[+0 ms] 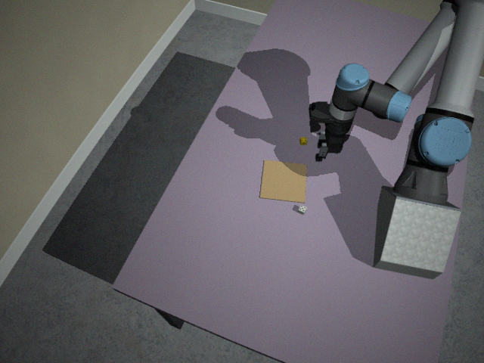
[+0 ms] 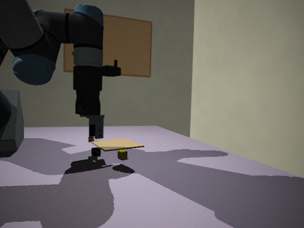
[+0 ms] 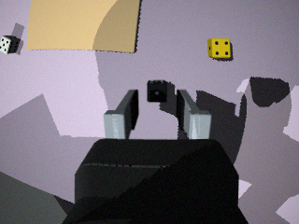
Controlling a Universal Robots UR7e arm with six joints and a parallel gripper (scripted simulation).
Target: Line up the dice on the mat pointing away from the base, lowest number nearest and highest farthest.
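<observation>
Now: the black die 6 cm below my hand. The rest, counted from my hand: white die (20 cm to the left, 6 cm below, 2 cm ahead); tan mat (11 cm to the left, 10 cm ahead, 7 cm below); yellow die (6 cm below, 6 cm ahead, 5 cm to the right).
</observation>
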